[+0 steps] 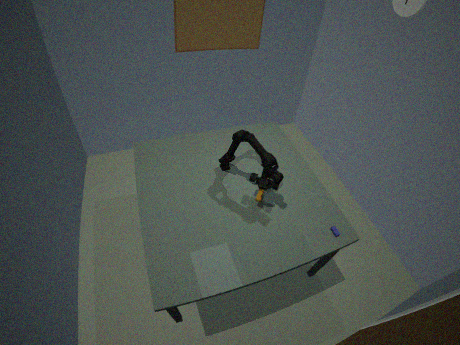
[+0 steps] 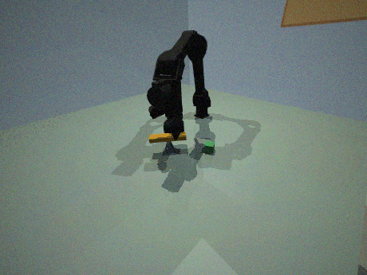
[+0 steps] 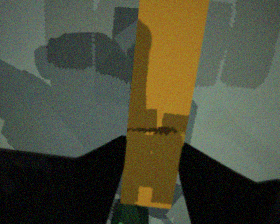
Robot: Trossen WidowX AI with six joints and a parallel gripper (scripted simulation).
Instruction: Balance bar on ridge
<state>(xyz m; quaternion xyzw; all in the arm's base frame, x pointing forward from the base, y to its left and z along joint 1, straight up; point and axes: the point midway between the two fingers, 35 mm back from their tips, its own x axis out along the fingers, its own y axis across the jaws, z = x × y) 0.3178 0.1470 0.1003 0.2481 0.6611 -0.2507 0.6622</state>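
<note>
Right now my gripper tip is 2 cm short of the bar and 2 cm to the left of it. From my gripper tip the other things lie so: blue object (42 cm ahead, 35 cm to the left, 6 cm below); green cube (9 cm behind, 9 cm to the left, 5 cm below).
</note>
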